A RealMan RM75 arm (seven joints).
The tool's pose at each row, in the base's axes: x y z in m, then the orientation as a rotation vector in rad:
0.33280 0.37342 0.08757 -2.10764 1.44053 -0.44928
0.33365 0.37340 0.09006 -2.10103 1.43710 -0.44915
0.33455 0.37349 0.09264 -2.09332 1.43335 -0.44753
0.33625 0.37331 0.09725 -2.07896 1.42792 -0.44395
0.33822 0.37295 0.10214 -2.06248 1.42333 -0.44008
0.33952 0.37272 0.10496 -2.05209 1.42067 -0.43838
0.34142 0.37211 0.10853 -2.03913 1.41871 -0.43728
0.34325 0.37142 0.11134 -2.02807 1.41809 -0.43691
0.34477 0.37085 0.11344 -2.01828 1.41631 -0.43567
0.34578 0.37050 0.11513 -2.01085 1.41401 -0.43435
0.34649 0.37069 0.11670 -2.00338 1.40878 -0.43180
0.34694 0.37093 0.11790 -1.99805 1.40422 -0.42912
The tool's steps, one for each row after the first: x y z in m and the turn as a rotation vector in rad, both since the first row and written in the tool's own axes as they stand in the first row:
0.00026 -0.00213 -0.00152 0.00645 -0.00319 0.00167
0.00044 -0.00438 -0.00306 0.01343 -0.00776 0.00408
0.00110 -0.00838 -0.00584 0.02551 -0.01594 0.00949
0.00203 -0.01270 -0.00874 0.03864 -0.02443 0.01651
0.00264 -0.01531 -0.01033 0.04701 -0.02917 0.02091
0.00381 -0.01871 -0.01228 0.05708 -0.03379 0.02686
0.00505 -0.02158 -0.01368 0.06532 -0.03685 0.03237
0.00609 -0.02382 -0.01466 0.07295 -0.04072 0.03684
0.00674 -0.02549 -0.01553 0.07909 -0.04434 0.03984
0.00678 -0.02702 -0.01635 0.08634 -0.05013 0.04164
0.00669 -0.02815 -0.01699 0.09167 -0.05522 0.04270

